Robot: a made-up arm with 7 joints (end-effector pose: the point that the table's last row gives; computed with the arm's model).
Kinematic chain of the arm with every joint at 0, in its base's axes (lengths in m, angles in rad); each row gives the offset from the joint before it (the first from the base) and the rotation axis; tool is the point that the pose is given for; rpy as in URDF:
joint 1: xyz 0 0 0.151 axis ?
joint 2: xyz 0 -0.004 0.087 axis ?
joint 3: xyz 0 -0.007 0.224 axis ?
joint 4: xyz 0 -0.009 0.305 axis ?
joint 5: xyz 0 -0.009 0.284 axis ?
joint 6: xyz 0 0 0.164 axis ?
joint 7: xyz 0 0 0.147 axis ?
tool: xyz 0 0 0 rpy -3.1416 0 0
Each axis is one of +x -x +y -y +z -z.
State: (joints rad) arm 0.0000 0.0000 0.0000 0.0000 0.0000 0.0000 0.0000
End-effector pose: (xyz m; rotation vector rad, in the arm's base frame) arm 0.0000 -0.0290 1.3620 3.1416 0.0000 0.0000
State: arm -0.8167 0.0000 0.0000 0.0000 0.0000 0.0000 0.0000
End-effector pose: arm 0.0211 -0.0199 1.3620 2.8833 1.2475 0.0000
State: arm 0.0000 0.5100 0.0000 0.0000 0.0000 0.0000 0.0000
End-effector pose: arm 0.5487 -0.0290 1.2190 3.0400 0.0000 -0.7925
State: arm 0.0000 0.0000 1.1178 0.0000 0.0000 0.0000 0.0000
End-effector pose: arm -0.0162 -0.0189 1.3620 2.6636 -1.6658 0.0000
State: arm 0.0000 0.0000 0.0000 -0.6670 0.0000 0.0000 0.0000
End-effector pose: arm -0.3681 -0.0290 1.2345 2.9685 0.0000 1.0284
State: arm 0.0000 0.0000 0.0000 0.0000 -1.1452 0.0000 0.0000
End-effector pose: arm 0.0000 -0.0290 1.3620 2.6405 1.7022 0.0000
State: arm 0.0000 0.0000 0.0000 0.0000 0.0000 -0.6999 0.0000
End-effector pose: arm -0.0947 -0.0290 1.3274 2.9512 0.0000 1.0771
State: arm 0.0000 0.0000 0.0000 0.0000 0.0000 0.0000 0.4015
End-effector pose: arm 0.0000 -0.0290 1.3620 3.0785 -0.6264 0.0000
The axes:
joint 1: -z
joint 2: +y
joint 3: -z
joint 4: +y
joint 5: -z
joint 6: +y
joint 7: -z

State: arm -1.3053 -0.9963 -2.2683 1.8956 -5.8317 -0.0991 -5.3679
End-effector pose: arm -0.5444 -0.3582 0.1307 0.9594 0.3730 2.1515
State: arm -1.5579 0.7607 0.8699 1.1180 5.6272 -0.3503 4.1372
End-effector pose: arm 0.4419 0.7716 0.6321 -0.1316 -1.9954 1.1255
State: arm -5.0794 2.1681 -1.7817 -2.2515 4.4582 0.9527 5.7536
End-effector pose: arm -0.3372 -0.2881 0.1531 -2.9272 -0.1118 -0.7269
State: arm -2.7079 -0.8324 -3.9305 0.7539 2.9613 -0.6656 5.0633
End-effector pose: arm 0.9231 -0.0641 0.5936 1.2626 -0.3855 -1.2742
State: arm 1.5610 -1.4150 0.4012 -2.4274 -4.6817 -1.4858 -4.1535
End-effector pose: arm 0.2242 0.2198 0.0387 0.2324 -1.8775 -0.2887
